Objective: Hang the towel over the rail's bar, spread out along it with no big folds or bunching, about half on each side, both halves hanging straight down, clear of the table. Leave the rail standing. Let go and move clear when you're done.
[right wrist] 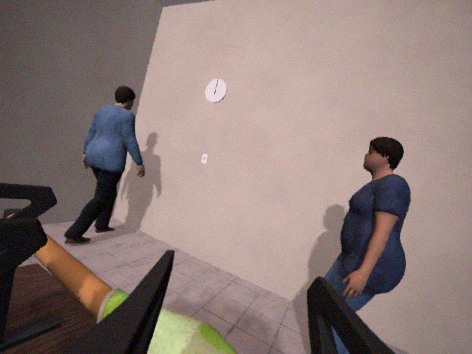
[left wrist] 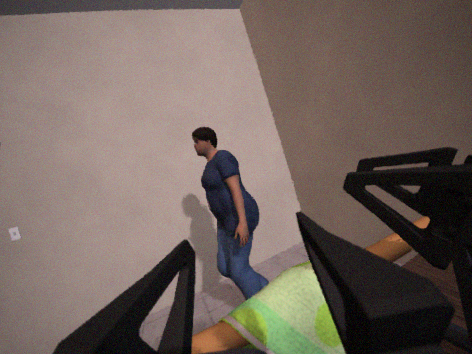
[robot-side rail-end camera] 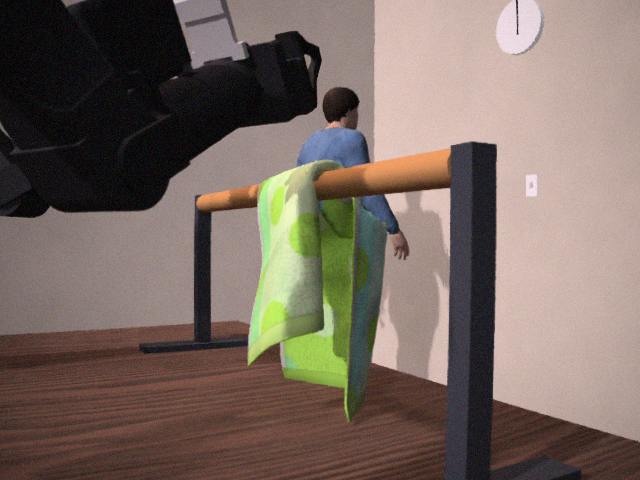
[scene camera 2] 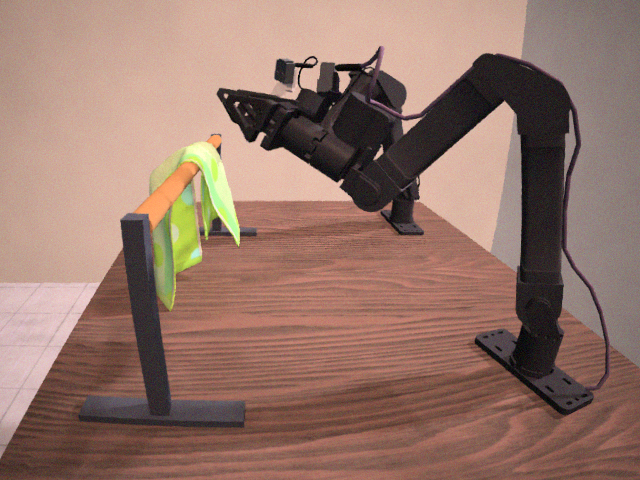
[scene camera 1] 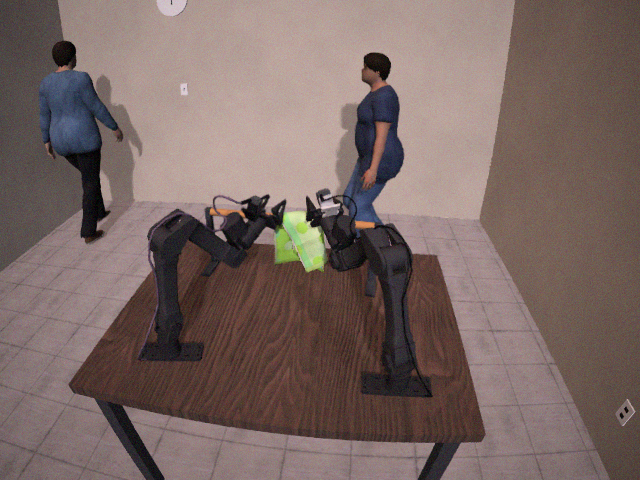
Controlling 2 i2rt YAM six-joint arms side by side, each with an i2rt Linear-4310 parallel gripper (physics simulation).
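The light-green dotted towel (scene camera 1: 310,248) (scene camera 2: 180,242) (robot-side rail-end camera: 289,258) (left wrist: 290,310) (right wrist: 180,332) hangs over the orange bar (scene camera 1: 227,212) (scene camera 2: 168,193) (robot-side rail-end camera: 403,174) (left wrist: 217,337) (right wrist: 75,275). It lies skewed: the robot-side part is narrow with a slanted lower edge, and the far part hangs lower with one side edge folded inward. Both parts are above the table. The rail stands upright. My left gripper (scene camera 1: 276,199) (left wrist: 242,233) is open and empty, above the bar on the robot side, apart from the towel. My right gripper (scene camera 1: 314,198) (right wrist: 245,271) is open and empty beside it, also apart.
The rail's dark posts (scene camera 2: 144,310) (robot-side rail-end camera: 471,310) stand on the wooden table (scene camera 1: 289,361) (scene camera 2: 387,320) (robot-side rail-end camera: 129,413). The two open grippers are close to each other. Two people (scene camera 1: 72,113) (scene camera 1: 379,129) are beyond the table near the back wall.
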